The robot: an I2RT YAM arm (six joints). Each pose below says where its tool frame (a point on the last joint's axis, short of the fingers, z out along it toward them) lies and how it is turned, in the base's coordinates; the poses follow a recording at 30 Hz.
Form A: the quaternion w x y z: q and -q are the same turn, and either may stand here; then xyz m.
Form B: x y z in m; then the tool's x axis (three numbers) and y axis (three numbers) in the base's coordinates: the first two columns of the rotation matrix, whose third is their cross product. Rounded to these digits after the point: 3 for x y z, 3 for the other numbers.
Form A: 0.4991 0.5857 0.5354 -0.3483 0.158 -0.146 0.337
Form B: 0.158 -0.146 0.337 0.184 0.279 -0.942 0.975 0.071 0.212
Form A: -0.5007 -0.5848 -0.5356 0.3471 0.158 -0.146 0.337
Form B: 0.158 -0.146 0.337 0.185 0.279 -0.942 0.974 0.075 0.214
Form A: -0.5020 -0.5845 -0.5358 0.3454 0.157 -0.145 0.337
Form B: 0.157 -0.145 0.337 0.187 0.280 -0.942 0.973 0.078 0.217
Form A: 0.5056 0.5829 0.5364 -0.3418 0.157 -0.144 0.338
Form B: 0.157 -0.144 0.338 0.191 0.280 -0.941 0.971 0.087 0.223
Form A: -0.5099 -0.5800 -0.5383 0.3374 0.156 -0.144 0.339
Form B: 0.156 -0.144 0.339 0.193 0.280 -0.940 0.969 0.100 0.228
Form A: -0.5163 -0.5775 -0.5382 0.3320 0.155 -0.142 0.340
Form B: 0.155 -0.142 0.340 0.200 0.279 -0.939 0.964 0.112 0.239
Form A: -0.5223 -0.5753 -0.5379 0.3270 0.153 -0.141 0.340
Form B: 0.153 -0.141 0.340 0.207 0.277 -0.938 0.960 0.124 0.249
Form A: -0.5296 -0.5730 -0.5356 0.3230 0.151 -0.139 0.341
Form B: 0.151 -0.139 0.341 0.218 0.272 -0.937 0.956 0.135 0.261
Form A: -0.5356 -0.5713 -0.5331 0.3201 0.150 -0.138 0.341
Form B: 0.150 -0.138 0.341 0.227 0.266 -0.937 0.952 0.142 0.271
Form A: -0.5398 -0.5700 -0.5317 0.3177 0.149 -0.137 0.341
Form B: 0.149 -0.137 0.341 0.233 0.263 -0.936 0.949 0.148 0.278
